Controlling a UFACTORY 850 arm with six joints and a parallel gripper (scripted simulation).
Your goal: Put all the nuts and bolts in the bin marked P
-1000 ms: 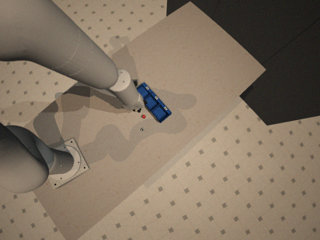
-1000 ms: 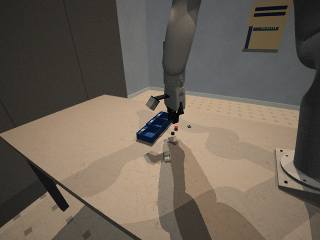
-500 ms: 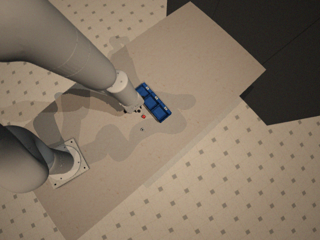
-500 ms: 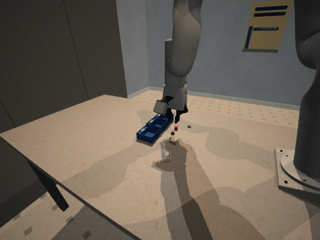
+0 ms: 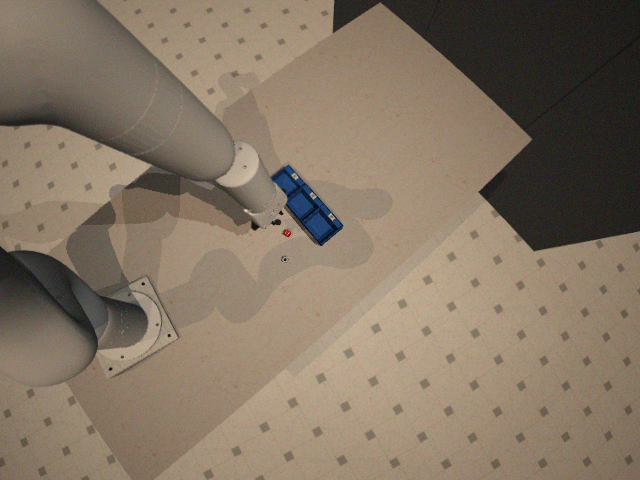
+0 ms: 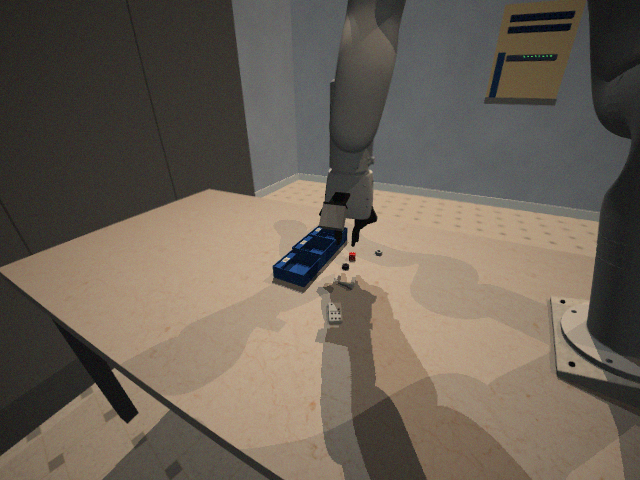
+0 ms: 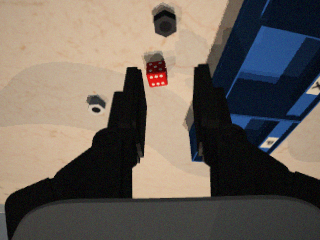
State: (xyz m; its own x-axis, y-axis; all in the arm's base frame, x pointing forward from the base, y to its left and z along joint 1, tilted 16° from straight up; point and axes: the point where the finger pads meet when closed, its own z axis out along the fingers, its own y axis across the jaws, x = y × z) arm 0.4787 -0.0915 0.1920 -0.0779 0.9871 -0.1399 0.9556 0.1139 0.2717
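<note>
The black nut is 90 mm below my hand. Also, from my hand: blue bin (90 mm ahead, 30 mm to the right, 70 mm below); red die (10 mm behind, 50 mm to the right, 80 mm below); grey bolt (30 mm behind, 70 mm to the left, 80 mm below).
</note>
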